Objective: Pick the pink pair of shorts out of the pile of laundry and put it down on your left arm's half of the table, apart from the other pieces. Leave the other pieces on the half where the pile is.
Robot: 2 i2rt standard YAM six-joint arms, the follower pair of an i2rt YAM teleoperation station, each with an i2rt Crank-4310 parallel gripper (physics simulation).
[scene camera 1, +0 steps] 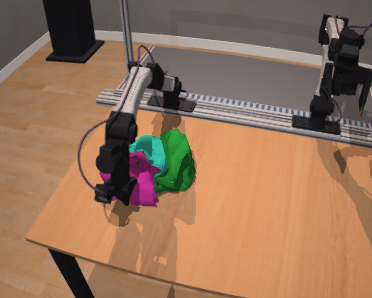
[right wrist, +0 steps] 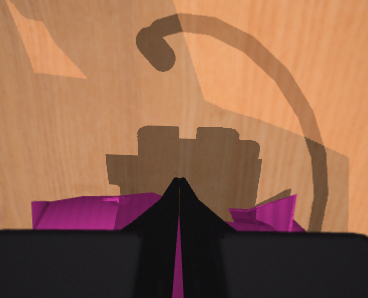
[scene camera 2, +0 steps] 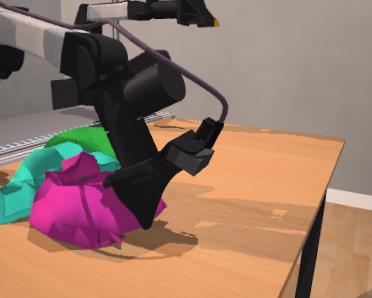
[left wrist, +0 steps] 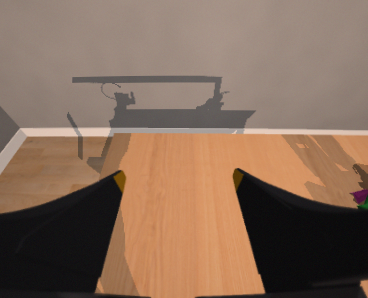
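Note:
The pink shorts lie crumpled at the front of the pile, against a teal piece and beside a green piece. A bit of pink shows at the right edge of the left wrist view. My right gripper is low at the front edge of the shorts, its fingers together, with pink cloth on both sides and a strip of it between them. My left gripper is open and empty, raised high above the table, away from the pile.
The wooden table carries the pile at the left in scene camera 1. A metal rail with both arm bases runs along its back edge. A black stand is on the floor behind.

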